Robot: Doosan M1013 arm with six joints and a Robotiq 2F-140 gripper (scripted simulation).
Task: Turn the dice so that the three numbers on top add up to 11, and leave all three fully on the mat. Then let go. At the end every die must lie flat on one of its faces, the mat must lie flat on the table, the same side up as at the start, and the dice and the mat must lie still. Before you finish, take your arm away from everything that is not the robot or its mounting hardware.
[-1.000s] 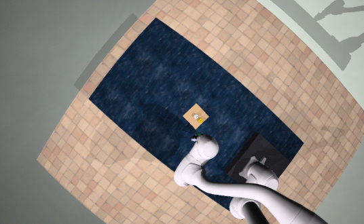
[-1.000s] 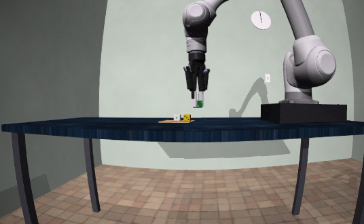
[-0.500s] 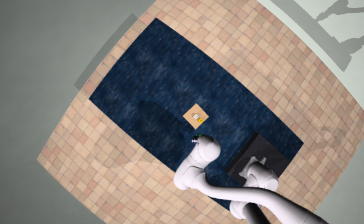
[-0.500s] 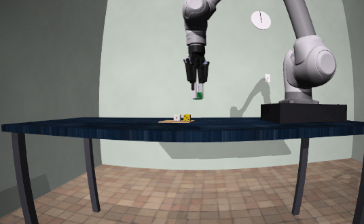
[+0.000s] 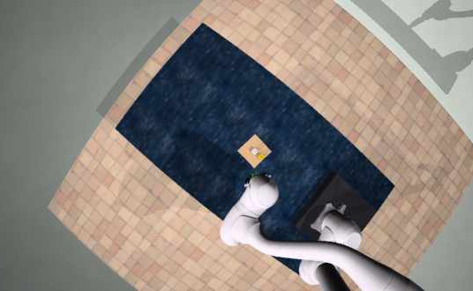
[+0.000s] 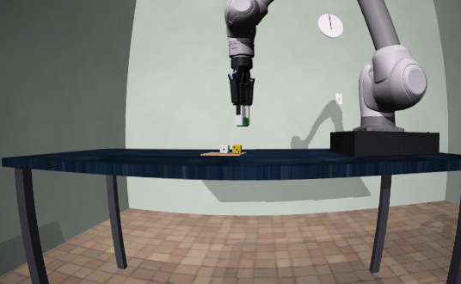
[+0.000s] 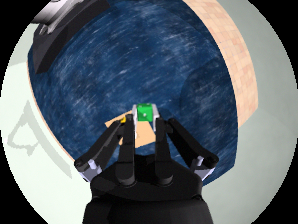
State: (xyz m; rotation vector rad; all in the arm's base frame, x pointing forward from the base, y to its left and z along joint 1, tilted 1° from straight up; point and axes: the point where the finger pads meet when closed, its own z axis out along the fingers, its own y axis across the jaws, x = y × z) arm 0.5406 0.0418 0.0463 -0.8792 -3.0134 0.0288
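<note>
Now: the white die 70 mm ahead of my hand, 110 mm to the right of it and 120 mm below it. The rest, counted from my hand: green die: 20 mm below; then yellow die: 20 mm ahead, 100 mm to the right, 120 mm below; then tan mat: 70 mm ahead, 110 mm to the right, 130 mm below.
</note>
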